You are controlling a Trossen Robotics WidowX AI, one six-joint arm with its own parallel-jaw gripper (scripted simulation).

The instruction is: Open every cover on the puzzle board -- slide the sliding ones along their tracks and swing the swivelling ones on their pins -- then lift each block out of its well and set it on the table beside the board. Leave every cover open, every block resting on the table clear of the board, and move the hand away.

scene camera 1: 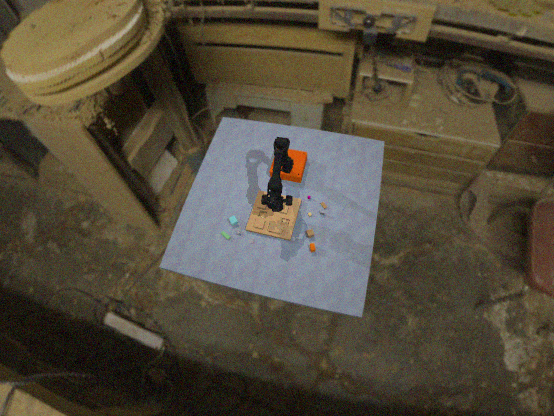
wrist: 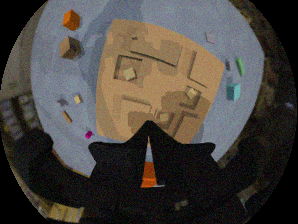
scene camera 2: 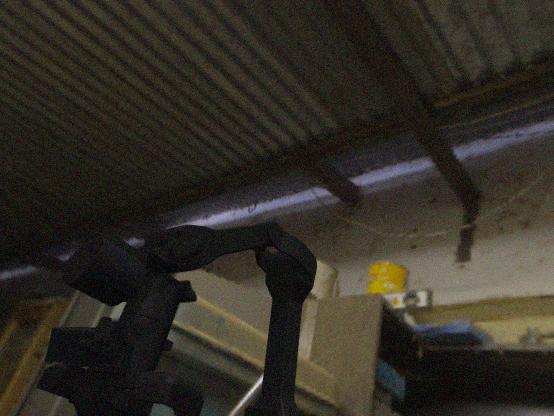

The gripper is shut and holds nothing. Also in view: a tan puzzle board.
